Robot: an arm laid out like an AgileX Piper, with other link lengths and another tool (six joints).
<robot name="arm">
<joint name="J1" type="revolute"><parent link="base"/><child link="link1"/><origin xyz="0.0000 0.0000 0.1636" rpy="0.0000 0.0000 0.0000"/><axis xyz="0 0 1"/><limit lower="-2.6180" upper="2.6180"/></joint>
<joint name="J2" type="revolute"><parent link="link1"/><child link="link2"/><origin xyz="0.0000 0.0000 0.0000" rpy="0.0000 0.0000 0.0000"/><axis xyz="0 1 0"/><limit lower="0.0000" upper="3.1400"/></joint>
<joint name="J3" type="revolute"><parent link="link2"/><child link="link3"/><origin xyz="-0.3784 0.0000 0.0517" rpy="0.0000 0.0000 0.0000"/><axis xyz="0 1 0"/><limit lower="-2.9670" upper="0.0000"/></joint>
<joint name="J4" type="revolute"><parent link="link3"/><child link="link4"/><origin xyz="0.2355 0.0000 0.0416" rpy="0.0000 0.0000 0.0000"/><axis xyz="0.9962 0 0.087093"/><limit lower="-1.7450" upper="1.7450"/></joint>
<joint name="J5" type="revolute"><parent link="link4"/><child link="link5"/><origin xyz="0.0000 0.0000 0.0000" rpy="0.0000 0.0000 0.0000"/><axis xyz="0 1 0"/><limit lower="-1.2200" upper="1.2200"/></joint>
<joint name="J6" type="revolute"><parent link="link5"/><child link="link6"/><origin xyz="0.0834 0.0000 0.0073" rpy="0.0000 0.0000 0.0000"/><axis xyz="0.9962 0 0.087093"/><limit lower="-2.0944" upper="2.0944"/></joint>
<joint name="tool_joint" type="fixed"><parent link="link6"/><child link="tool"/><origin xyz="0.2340 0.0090 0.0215" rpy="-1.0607 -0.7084 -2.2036"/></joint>
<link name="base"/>
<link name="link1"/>
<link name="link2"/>
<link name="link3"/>
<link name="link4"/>
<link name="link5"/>
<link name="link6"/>
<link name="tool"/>
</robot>
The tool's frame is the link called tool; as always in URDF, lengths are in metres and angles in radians.
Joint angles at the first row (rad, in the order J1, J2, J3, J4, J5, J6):
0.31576 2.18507 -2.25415 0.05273 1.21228 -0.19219
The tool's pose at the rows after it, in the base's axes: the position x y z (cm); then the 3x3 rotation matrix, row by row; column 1 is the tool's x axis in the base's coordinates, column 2 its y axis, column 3 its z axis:
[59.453, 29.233, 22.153], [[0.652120, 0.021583, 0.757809], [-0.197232, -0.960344, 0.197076], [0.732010, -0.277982, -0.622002]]
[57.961, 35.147, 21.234], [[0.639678, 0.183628, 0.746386], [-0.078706, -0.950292, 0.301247], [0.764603, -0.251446, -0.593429]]
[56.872, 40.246, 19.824], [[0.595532, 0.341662, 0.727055], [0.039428, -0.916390, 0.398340], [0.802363, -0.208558, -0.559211]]
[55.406, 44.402, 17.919], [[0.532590, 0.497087, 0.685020], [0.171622, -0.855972, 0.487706], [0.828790, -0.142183, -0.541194]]
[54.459, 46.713, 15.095], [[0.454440, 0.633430, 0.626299], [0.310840, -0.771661, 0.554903], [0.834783, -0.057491, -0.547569]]
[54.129, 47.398, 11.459], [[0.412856, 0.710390, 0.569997], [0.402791, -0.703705, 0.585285], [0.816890, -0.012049, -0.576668]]
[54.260, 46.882, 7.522], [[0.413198, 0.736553, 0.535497], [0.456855, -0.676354, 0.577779], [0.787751, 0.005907, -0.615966]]
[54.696, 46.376, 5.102], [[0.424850, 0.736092, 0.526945], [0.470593, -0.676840, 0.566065], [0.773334, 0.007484, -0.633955]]
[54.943, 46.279, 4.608], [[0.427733, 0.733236, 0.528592], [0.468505, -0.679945, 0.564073], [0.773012, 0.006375, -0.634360]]
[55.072, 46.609, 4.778], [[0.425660, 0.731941, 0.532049], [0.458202, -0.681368, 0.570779], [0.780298, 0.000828, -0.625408]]
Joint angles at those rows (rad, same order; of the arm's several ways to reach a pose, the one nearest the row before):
0.41570 2.21941 -2.30430 0.06174 1.20802 -0.27358
0.50463 2.24764 -2.30931 0.06371 1.15891 -0.35628
0.57801 2.28421 -2.30926 0.06282 1.09138 -0.45800
0.63973 2.32291 -2.30923 0.06281 1.04146 -0.58562
0.67398 2.36928 -2.30923 0.06528 1.00990 -0.74174
0.67926 2.42346 -2.30927 0.08175 0.99437 -0.86053
0.67223 2.47944 -2.30927 0.08400 0.98815 -0.91345
0.66337 2.51580 -2.30930 0.08374 0.97502 -0.92379
0.65994 2.52421 -2.30923 0.08483 0.96719 -0.92379
0.65994 2.52425 -2.30928 0.09235 0.95668 -0.92379

